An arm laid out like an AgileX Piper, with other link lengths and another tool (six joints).
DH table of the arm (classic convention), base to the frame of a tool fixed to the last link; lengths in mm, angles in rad. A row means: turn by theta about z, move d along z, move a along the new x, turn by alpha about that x. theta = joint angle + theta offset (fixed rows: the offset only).
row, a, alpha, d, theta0
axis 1, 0, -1.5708, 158.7, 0
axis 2, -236.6, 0, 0, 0.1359
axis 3, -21.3, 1.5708, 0, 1.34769
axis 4, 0, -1.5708, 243.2, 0
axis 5, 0, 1.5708, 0, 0
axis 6, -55, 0.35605, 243.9, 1.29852
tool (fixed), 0, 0, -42.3, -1.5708
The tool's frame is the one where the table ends.
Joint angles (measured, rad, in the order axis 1, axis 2, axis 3, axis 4, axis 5, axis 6), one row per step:
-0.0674, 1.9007, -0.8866, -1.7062, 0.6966, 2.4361
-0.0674, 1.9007, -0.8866, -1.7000, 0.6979, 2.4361
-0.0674, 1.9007, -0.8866, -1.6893, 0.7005, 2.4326
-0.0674, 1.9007, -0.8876, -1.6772, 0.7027, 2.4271
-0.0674, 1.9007, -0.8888, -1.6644, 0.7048, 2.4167
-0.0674, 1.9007, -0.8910, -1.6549, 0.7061, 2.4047
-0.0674, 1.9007, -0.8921, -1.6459, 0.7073, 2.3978
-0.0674, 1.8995, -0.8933, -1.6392, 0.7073, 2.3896
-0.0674, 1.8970, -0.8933, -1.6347, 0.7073, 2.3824
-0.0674, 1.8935, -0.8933, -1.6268, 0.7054, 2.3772
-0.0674, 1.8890, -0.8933, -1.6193, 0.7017, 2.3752
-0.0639, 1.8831, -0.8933, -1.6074, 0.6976, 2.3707
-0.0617, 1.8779, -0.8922, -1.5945, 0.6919, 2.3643
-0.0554, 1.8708, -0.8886, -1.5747, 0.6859, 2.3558
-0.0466, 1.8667, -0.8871, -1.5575, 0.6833, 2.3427
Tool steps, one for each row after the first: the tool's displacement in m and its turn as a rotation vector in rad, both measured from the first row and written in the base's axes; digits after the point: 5 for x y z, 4 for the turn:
-0.00099, -0.00012, -0.00045, 0.0027, -0.0004, -0.0057
-0.00260, -0.00038, -0.00104, 0.0053, 0.0014, -0.0139
-0.00403, -0.00061, -0.00151, 0.0081, 0.0035, -0.0217
-0.00531, -0.00086, -0.00182, 0.0092, 0.0087, -0.0273
-0.00571, -0.00107, -0.00161, 0.0081, 0.0142, -0.0288
-0.00653, -0.00119, -0.00184, 0.0093, 0.0174, -0.0328
-0.00674, -0.00122, -0.00152, 0.0095, 0.0203, -0.0334
-0.00693, -0.00125, -0.00085, 0.0087, 0.0225, -0.0328
-0.00739, -0.00099, -0.00055, 0.0125, 0.0223, -0.0349
-0.00765, -0.00050, -0.00027, 0.0189, 0.0189, -0.0373
-0.00758, 0.00123, 0.00007, 0.0271, 0.0157, -0.0379
-0.00799, 0.00275, -0.00035, 0.0364, 0.0155, -0.0384
-0.00897, 0.00582, -0.00140, 0.0494, 0.0169, -0.0386
-0.00897, 0.00920, -0.00204, 0.0560, 0.0225, -0.0338

